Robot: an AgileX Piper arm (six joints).
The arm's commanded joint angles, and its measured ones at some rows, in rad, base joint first. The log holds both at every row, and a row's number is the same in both.
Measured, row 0: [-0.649 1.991 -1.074 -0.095 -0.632 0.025]
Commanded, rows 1 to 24: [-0.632 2.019 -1.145 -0.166 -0.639 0.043]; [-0.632 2.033 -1.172 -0.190 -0.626 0.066]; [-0.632 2.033 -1.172 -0.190 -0.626 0.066]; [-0.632 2.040 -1.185 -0.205 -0.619 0.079]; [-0.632 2.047 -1.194 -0.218 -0.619 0.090]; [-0.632 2.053 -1.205 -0.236 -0.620 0.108]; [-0.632 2.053 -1.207 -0.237 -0.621 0.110]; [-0.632 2.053 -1.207 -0.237 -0.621 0.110]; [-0.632 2.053 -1.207 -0.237 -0.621 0.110]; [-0.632 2.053 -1.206 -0.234 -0.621 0.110]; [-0.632 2.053 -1.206 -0.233 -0.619 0.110]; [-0.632 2.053 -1.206 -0.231 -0.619 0.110]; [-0.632 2.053 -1.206 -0.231 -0.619 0.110]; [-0.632 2.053 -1.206 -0.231 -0.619 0.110]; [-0.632 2.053 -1.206 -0.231 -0.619 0.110]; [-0.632 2.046 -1.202 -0.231 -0.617 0.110]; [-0.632 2.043 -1.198 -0.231 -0.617 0.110]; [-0.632 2.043 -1.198 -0.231 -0.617 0.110]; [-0.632 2.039 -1.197 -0.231 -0.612 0.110]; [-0.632 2.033 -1.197 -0.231 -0.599 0.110]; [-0.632 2.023 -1.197 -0.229 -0.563 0.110]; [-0.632 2.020 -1.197 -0.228 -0.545 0.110]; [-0.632 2.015 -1.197 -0.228 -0.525 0.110]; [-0.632 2.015 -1.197 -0.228 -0.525 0.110]
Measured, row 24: [-0.667 2.033 -1.176 -0.131 -0.522 0.112]
